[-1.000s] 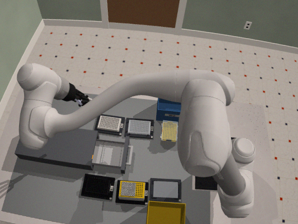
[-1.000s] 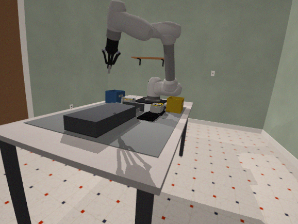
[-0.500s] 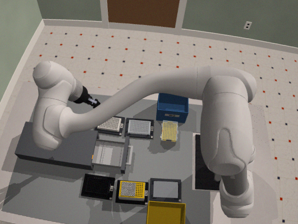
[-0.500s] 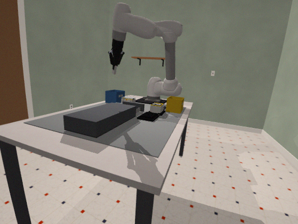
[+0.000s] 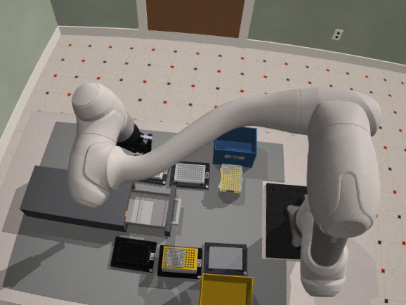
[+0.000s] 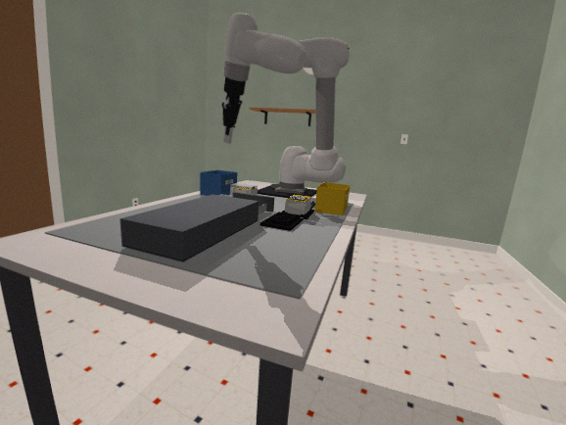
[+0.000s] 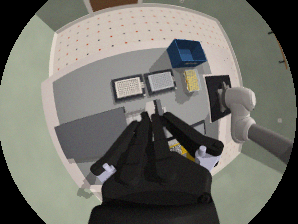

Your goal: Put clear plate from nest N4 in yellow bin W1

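Now: the clear well plate 15 cm behind my hand, 8 cm to the right of it and 30 cm below it. Also, from my hand: nest (15 cm behind, 8 cm to the right, 31 cm below); black plate (7 cm ahead, 26 cm to the left, 30 cm below); white plate (2 cm ahead, 11 cm to the right, 30 cm below).
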